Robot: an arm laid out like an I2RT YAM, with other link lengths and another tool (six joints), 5 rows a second.
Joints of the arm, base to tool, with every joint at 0 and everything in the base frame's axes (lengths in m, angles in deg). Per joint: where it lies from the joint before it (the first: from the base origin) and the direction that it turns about. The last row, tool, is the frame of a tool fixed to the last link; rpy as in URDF.
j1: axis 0 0 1 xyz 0 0 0.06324
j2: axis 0 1 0 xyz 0.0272 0.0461 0.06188
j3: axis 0 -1 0 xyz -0.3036 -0.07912 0
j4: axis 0 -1 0 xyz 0.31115 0.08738 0.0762
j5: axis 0 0 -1 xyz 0.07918 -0.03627 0.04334
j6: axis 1 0 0 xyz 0.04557 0 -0.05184
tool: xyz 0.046 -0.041 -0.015 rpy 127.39 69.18 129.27
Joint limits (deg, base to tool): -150..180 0..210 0..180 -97..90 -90..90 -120..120
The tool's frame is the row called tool.
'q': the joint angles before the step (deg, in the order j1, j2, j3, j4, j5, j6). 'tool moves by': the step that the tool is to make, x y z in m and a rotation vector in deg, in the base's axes. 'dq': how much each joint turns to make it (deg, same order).
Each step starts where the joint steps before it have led.
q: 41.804, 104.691, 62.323, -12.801, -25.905, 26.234
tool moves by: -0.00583, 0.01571, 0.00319, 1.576, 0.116, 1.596
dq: 1.694, 0.543, 0.988, 0.934, -0.951, 0.891
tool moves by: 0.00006, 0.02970, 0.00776, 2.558, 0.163, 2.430
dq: 2.161, 2.471, 4.165, 0.490, -1.703, 1.084
